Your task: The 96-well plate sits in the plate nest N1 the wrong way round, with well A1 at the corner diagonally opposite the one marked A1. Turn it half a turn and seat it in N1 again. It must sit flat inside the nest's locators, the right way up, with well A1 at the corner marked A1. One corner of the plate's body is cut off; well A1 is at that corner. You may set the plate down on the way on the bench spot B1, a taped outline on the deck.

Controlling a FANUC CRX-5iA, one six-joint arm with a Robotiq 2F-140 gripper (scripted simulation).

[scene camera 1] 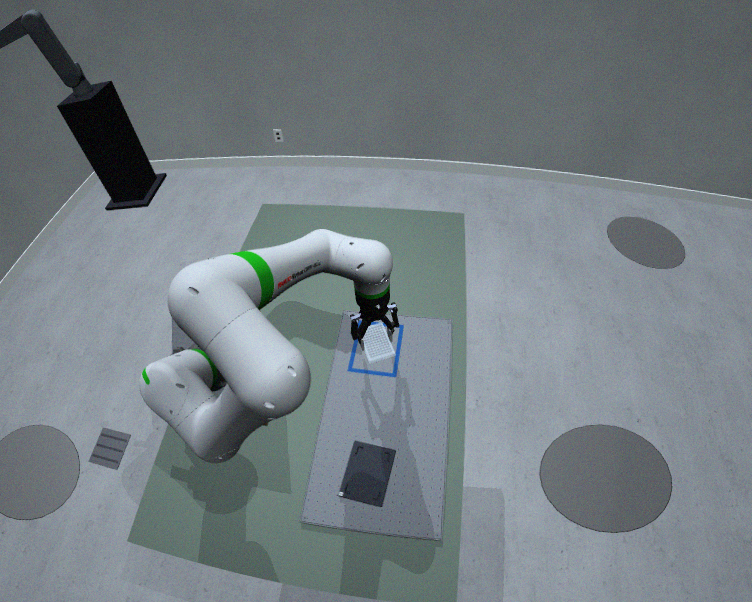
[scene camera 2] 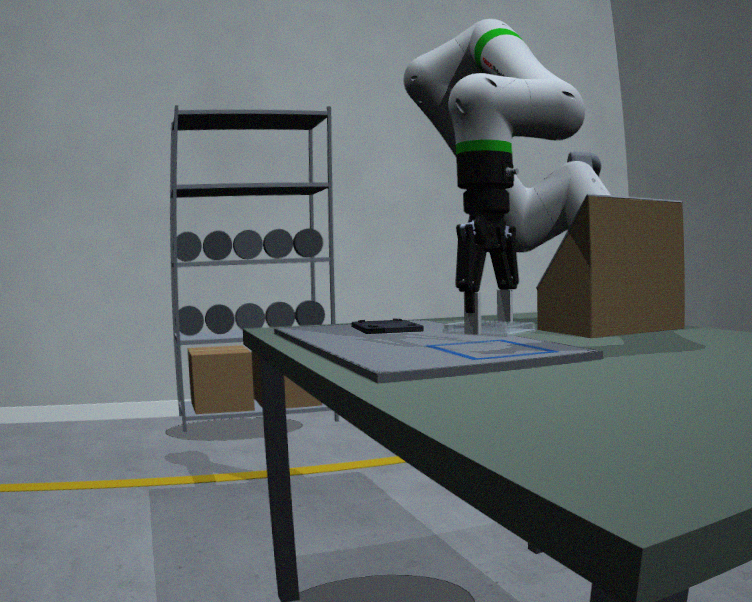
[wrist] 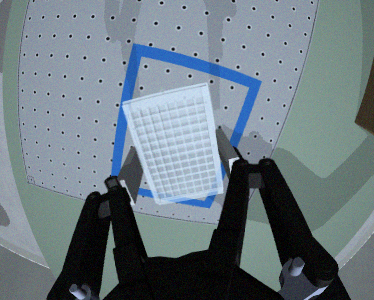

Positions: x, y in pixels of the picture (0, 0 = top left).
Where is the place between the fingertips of my gripper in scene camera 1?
376, 343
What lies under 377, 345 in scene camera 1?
A white 96-well plate.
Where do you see a white 96-well plate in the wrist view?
156, 150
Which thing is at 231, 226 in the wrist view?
My gripper.
